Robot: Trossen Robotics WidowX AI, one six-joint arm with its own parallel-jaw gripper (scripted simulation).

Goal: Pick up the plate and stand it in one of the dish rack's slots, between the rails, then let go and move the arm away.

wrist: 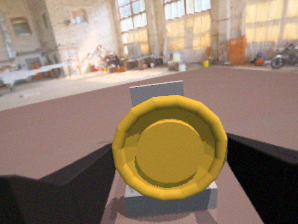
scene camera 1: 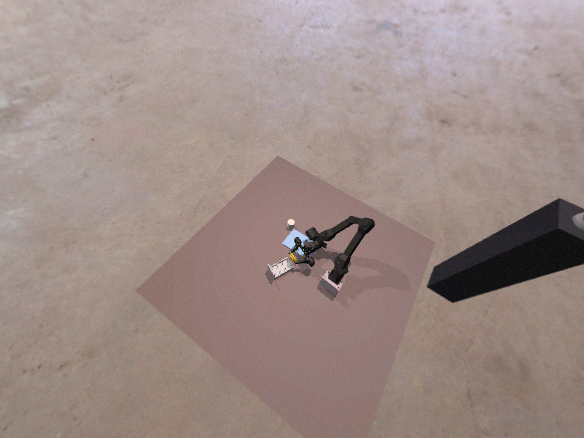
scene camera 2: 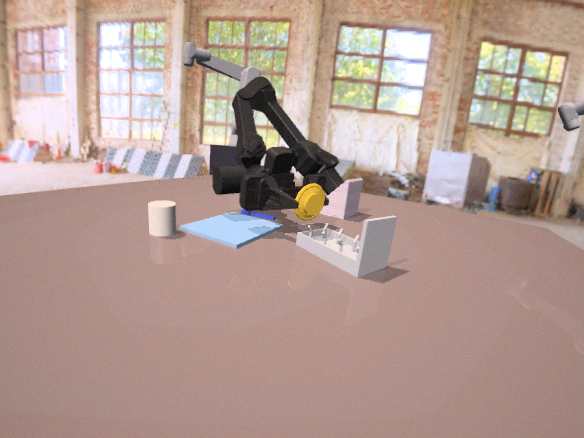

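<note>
Yellow plate: held by my gripper, which the wrist view shows too. Also present in the scene are a white dish rack, a cream cup and a light blue mat.
</note>
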